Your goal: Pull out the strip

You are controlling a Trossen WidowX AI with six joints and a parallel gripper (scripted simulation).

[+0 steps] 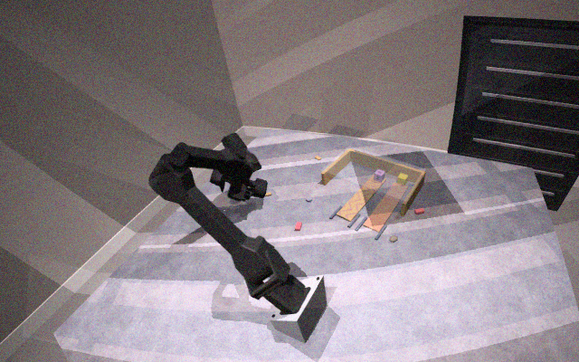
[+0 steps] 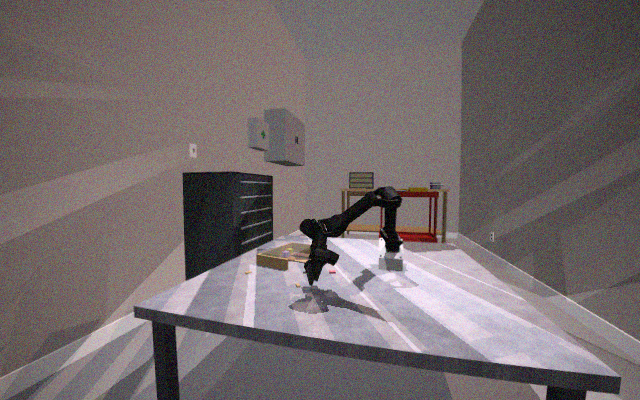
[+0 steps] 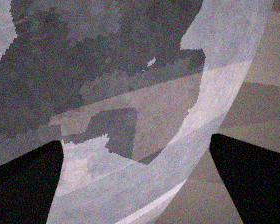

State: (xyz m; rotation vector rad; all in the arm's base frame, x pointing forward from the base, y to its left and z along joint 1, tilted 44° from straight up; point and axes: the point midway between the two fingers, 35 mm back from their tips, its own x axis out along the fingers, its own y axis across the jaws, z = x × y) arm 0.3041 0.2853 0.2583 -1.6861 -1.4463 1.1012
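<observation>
Right now the grey disc is 240 mm to the right of my gripper tip, 100 mm ahead of it and 50 mm below it. The rest, counted from my gripper tip: strip (500 mm to the right, 150 mm ahead, 50 mm below); tan pebble (550 mm to the right, 40 mm below, 10 mm ahead).
</observation>
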